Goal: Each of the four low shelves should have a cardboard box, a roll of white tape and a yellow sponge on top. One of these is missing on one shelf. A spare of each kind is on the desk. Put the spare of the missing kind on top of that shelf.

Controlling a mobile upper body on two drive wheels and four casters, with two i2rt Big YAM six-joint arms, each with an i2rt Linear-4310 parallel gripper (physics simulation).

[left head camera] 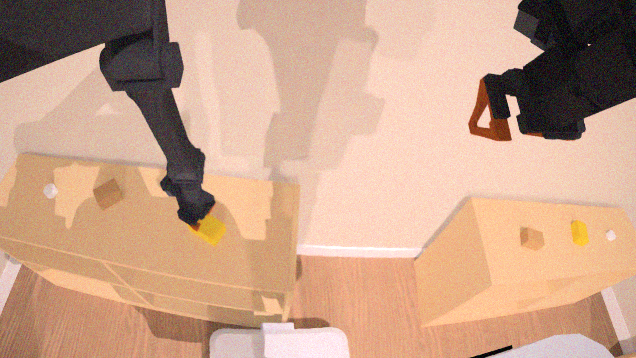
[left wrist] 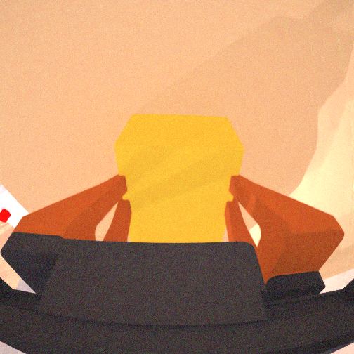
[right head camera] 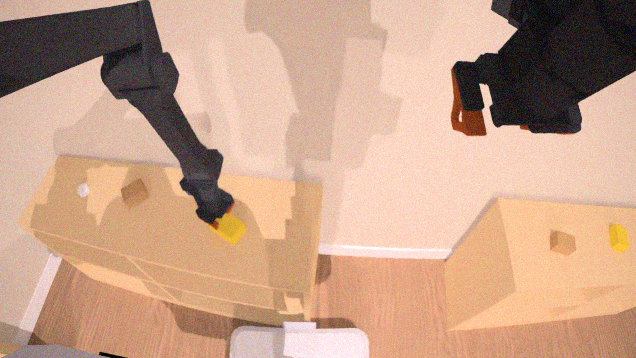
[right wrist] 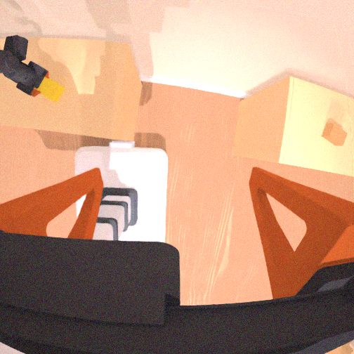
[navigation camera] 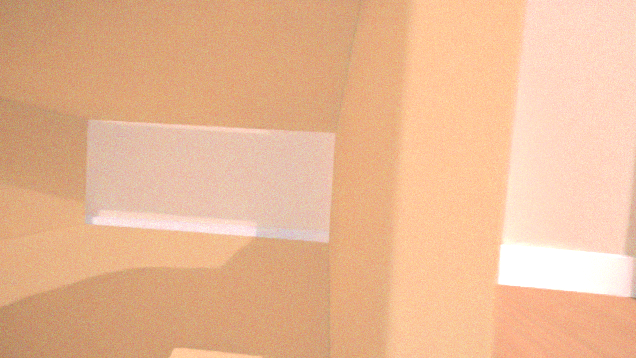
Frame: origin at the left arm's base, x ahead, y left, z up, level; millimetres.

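Where they show: left gripper, fingertip midpoint: (left head camera: 200, 223) (right head camera: 221, 221); right gripper, fingertip midpoint: (left head camera: 498, 129) (right head camera: 488, 123).
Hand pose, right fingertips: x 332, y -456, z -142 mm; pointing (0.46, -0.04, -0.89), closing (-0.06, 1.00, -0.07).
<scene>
After its pixels a point has its place.
My left gripper (left head camera: 202, 224) {y 4, x 561, z -773 mm} (right head camera: 222, 220) {y 4, x 561, z -773 mm} (left wrist: 177, 176) is shut on a yellow sponge (left head camera: 213, 230) {y -39, x 529, z -755 mm} (right head camera: 232, 229) {y -40, x 528, z -754 mm} (left wrist: 178, 145) (right wrist: 52, 90), low over the left low shelf (left head camera: 150, 225) {y 181, x 559, z -800 mm} (right head camera: 170, 225) {y 189, x 551, z -800 mm}. Whether the sponge touches the top is unclear. A white tape roll (left head camera: 50, 190) {y 621, x 661, z -776 mm} (right head camera: 83, 190) {y 618, x 657, z -776 mm} and a cardboard box (left head camera: 108, 194) {y 341, x 636, z -750 mm} (right head camera: 135, 193) {y 336, x 636, z -750 mm} stand on that shelf. The right low shelf (left head camera: 510, 265) {y -1041, x 366, z -800 mm} (right head camera: 535, 270) {y -1032, x 367, z -800 mm} holds another box (left head camera: 531, 238) {y -1155, x 441, z -750 mm} (right head camera: 563, 242) {y -1166, x 440, z -750 mm} (right wrist: 334, 132), a sponge (left head camera: 579, 233) {y -1509, x 433, z -757 mm} (right head camera: 619, 238) {y -1516, x 432, z -755 mm} and a tape roll (left head camera: 610, 235) {y -1811, x 405, z -778 mm}. My right gripper (left head camera: 517, 132) {y -456, x 332, z -142 mm} (right wrist: 175, 175) is open, empty and raised.
A white rounded panel (left head camera: 225, 345) {y -27, x 250, z -1150 mm} (right head camera: 260, 345) {y -83, x 241, z -1150 mm} (right wrist: 150, 165) stands close in front of the left shelf. The wall is behind both shelves, with wooden floor (left head camera: 345, 285) {y -570, x 578, z -1410 mm} between them. The navigation camera faces a shelf's side panel (navigation camera: 450, 150).
</scene>
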